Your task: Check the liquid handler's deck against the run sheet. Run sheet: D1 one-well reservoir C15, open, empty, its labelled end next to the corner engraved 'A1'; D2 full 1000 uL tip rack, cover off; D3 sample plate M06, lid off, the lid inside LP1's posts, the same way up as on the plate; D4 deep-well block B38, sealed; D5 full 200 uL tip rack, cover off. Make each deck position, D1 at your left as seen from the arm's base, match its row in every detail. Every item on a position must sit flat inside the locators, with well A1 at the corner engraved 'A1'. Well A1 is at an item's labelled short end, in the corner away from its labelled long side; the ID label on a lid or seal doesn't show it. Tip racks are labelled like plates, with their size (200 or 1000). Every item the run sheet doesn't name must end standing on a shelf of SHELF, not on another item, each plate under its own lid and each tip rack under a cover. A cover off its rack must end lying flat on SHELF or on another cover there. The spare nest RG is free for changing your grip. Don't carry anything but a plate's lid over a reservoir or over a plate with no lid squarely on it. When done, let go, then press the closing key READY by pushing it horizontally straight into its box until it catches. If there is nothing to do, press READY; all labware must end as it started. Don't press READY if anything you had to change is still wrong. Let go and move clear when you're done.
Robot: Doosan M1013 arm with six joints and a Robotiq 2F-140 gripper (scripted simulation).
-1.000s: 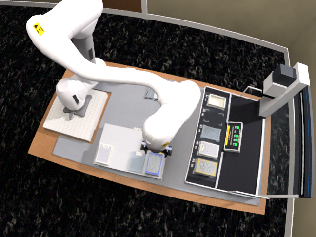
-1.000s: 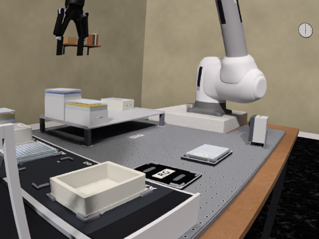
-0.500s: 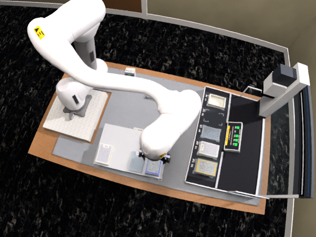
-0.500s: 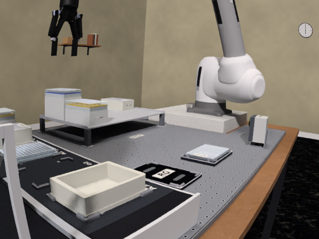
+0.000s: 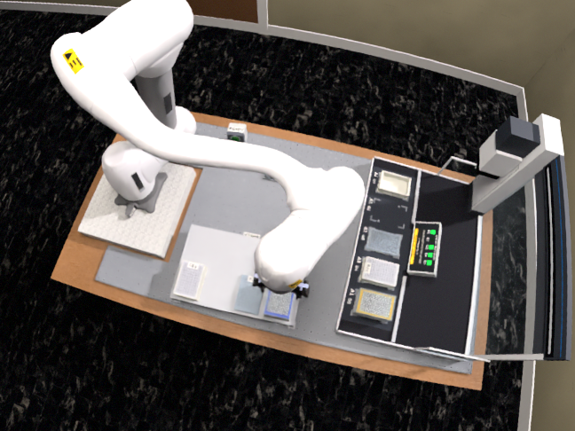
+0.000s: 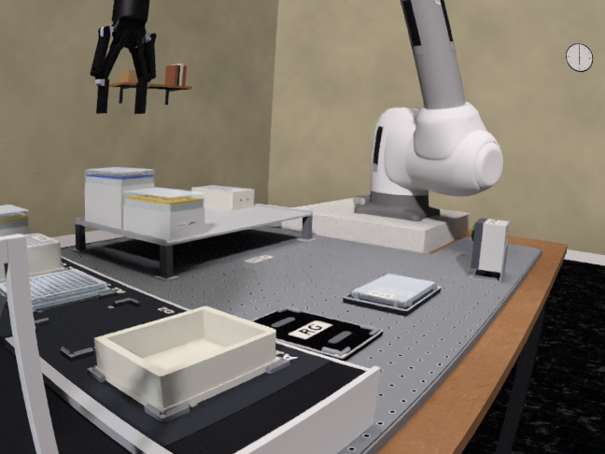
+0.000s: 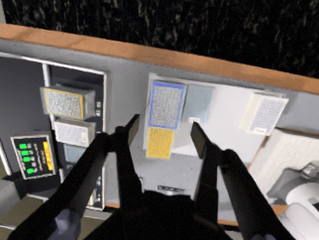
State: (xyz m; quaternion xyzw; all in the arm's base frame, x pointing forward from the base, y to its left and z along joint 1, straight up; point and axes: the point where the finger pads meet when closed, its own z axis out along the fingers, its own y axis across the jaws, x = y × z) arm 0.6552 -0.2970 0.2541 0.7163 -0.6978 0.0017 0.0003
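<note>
Now: hand 1 cm past the blue-rimmed tip rack, 1 cm to the right of it and 17 cm above it. Also, from my hand: shelf 16 cm behind, 6 cm to the left, 24 cm below; RG nest 10 cm ahead, 51 cm to the left, 29 cm below; clear plate 33 cm ahead, 30 cm to the left, 24 cm below.
</note>
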